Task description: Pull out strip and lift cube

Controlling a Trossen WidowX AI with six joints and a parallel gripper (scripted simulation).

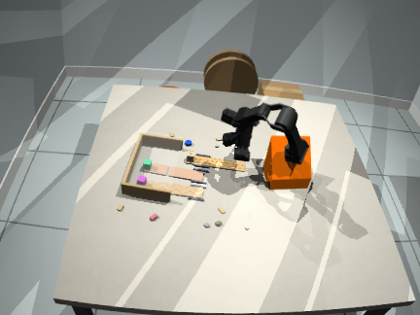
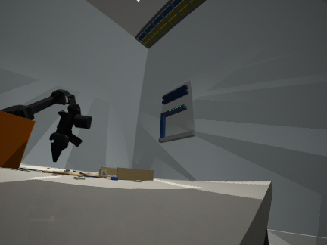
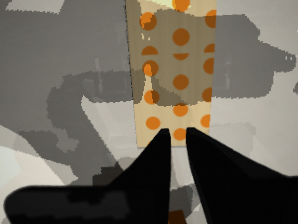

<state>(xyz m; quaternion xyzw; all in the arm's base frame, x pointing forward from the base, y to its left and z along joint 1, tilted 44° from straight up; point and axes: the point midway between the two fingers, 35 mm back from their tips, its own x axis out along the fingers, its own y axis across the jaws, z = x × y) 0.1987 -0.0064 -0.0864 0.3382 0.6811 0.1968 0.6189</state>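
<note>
My gripper tip is 200 mm short of the cream labelled cube, 40 mm to the left of it and 20 mm above it. Round my gripper tip: blue disc: 200 mm ahead, 150 mm to the right, 40 mm below.
</note>
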